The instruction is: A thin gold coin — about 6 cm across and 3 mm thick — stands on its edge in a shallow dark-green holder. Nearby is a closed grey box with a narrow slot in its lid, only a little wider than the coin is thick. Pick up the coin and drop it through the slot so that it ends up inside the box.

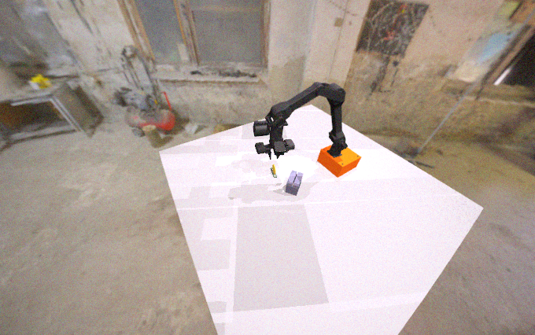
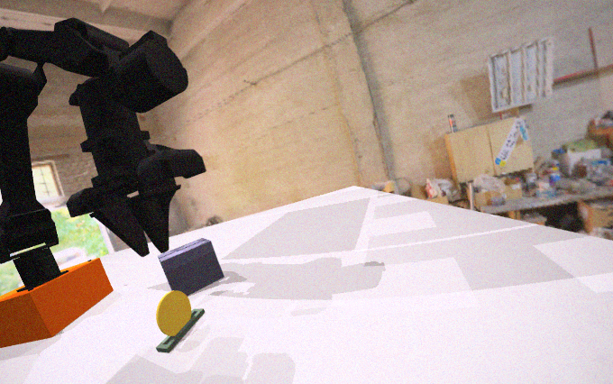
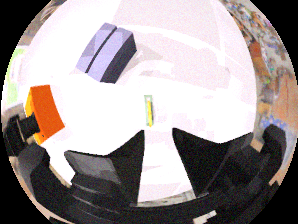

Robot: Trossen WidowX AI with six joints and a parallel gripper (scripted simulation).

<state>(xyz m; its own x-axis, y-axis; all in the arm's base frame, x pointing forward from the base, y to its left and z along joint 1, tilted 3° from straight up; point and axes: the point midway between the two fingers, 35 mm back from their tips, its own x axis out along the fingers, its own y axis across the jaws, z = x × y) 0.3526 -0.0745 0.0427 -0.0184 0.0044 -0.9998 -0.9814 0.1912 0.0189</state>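
My gripper tip is 1 cm past the gold coin and 8 cm above it.
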